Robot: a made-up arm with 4 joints. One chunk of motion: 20 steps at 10 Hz.
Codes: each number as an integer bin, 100 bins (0 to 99) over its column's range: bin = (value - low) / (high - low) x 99, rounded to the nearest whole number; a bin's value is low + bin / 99 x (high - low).
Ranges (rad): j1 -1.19..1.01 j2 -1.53..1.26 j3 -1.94..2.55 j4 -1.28..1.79
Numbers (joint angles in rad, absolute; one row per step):
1: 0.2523 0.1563 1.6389 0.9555
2: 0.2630 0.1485 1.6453 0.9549
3: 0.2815 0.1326 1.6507 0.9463
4: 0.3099 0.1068 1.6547 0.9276
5: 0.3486 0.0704 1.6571 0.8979
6: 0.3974 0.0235 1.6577 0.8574
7: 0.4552 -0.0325 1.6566 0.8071
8: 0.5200 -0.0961 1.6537 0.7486
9: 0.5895 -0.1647 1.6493 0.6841
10: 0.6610 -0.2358 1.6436 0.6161
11: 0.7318 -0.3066 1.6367 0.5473
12: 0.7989 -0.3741 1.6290 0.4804
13: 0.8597 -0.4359 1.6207 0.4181
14: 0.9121 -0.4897 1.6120 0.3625
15: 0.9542 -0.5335 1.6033 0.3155
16: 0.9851 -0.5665 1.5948 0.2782
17: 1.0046 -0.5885 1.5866 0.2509
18: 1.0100 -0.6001 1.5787 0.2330
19: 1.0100 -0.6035 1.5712 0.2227
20: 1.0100 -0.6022 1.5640 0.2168
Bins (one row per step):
1: 65 60 79 72
2: 65 60 79 72
3: 66 59 79 72
4: 67 58 79 71
5: 69 57 79 70
6: 71 55 79 69
7: 74 53 79 67
8: 77 51 79 65
9: 80 48 79 63
10: 83 46 79 61
11: 86 43 79 59
12: 90 41 79 57
13: 92 39 79 55
14: 95 37 78 53
15: 96 35 78 51
16: 98 34 78 50
17: 99 33 78 49
18: 99 33 78 49
19: 99 33 77 48
20: 99 33 77 48

